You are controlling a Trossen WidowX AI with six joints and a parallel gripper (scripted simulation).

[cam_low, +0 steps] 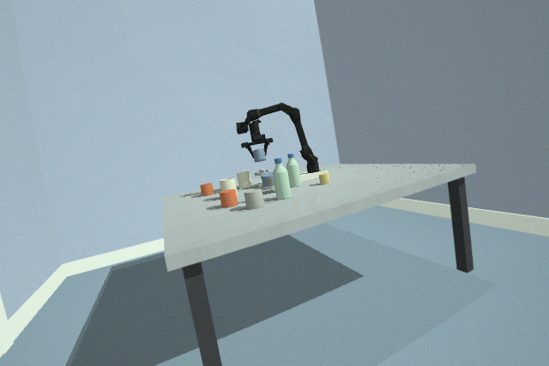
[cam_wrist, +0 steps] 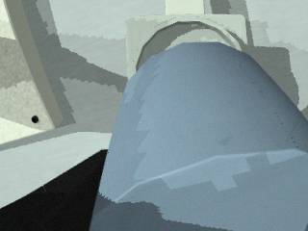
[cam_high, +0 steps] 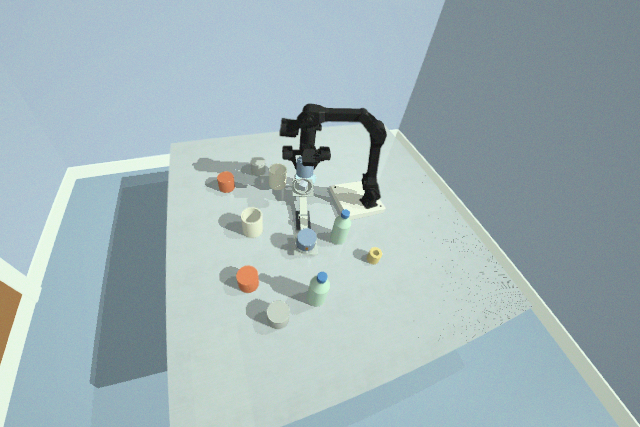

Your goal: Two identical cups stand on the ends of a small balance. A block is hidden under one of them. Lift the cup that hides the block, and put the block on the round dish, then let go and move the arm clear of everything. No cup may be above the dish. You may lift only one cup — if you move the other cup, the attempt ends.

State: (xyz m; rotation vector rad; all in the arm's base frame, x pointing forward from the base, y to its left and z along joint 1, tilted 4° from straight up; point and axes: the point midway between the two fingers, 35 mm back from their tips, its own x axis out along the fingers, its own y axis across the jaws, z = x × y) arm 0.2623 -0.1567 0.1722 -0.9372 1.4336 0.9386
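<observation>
The balance is 50 mm ahead of my gripper tip, 130 mm to the left of it and 130 mm below it.
</observation>
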